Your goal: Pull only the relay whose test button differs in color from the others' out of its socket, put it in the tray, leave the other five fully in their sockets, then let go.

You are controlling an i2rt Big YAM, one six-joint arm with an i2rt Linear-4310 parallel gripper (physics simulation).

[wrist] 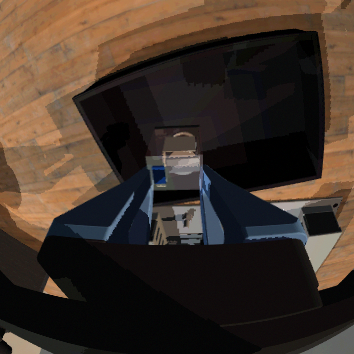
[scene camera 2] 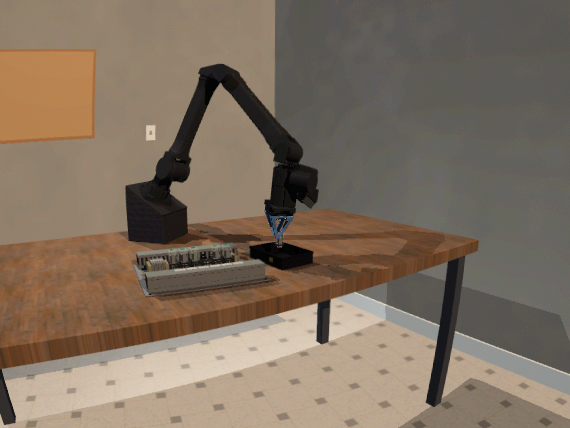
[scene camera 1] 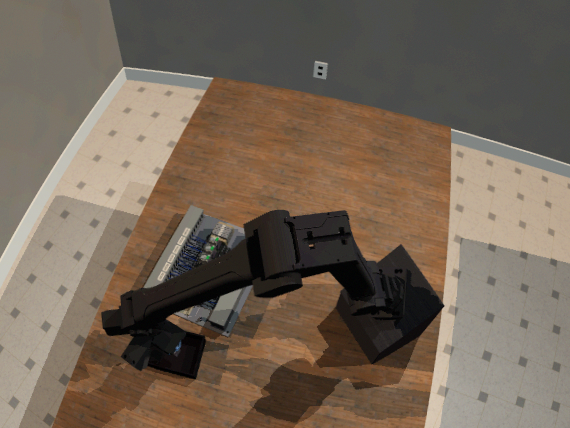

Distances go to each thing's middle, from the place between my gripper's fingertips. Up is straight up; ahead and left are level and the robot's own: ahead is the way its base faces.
Labels:
The grey panel [scene camera 1: 204, 231] lies 26 cm to the right of my hand and 7 cm below it.

